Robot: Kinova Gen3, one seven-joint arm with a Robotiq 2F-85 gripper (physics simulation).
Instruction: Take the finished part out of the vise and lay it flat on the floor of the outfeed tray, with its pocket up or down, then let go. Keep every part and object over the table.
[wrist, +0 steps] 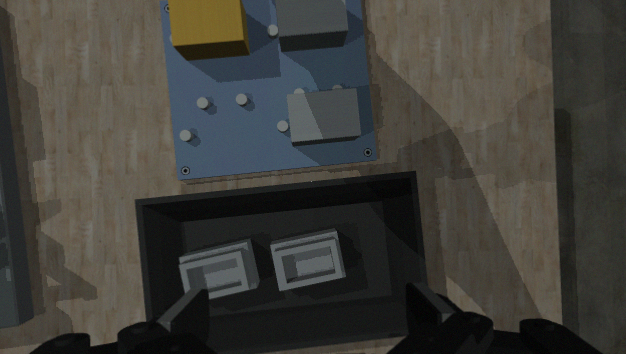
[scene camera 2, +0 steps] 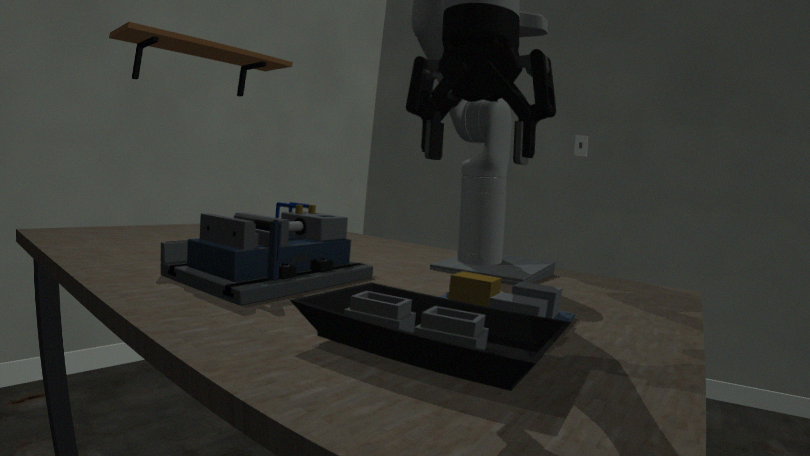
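Where they show: gripper, between the fingertips: (wrist: 307,308) (scene camera 2: 475,161); arm's base, origin of its link: (scene camera 2: 479,260).
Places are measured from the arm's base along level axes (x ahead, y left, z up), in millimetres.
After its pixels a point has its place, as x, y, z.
Two light grey parts with rectangular pockets lie flat, pocket up, side by side in the black outfeed tray (scene camera 2: 408,352) {577, 182, 3} (wrist: 280,194) {460, 174, 20}: a left part (scene camera 2: 379,308) {540, 124, 23} (wrist: 224,276) {528, 120, 15} and a right part (scene camera 2: 453,325) {536, 202, 23} (wrist: 314,262) {522, 199, 15}. A gap separates them. I cannot tell by looks which is the finished part. My gripper (scene camera 2: 478,155) {505, 192, 171} (wrist: 307,308) {505, 192, 171} is wide open and empty, high above the table and well clear of both parts. The vise (scene camera 2: 218,258) {542, -136, 27} stands at the left, with a gap between its jaws and no part visible there; its lower body is partly hidden by a blue upright.
Behind the tray lies a blue plate (wrist: 225,125) {392, 126, -10} with white pegs, a yellow block (scene camera 2: 475,287) {327, 132, 15} (wrist: 207,22) {310, 125, 26}, a grey block (wrist: 325,117) {397, 218, 26} and another grey block (wrist: 312,17) {311, 214, 26}. The robot's base stands farther back. The table's right edge shows beyond the plate.
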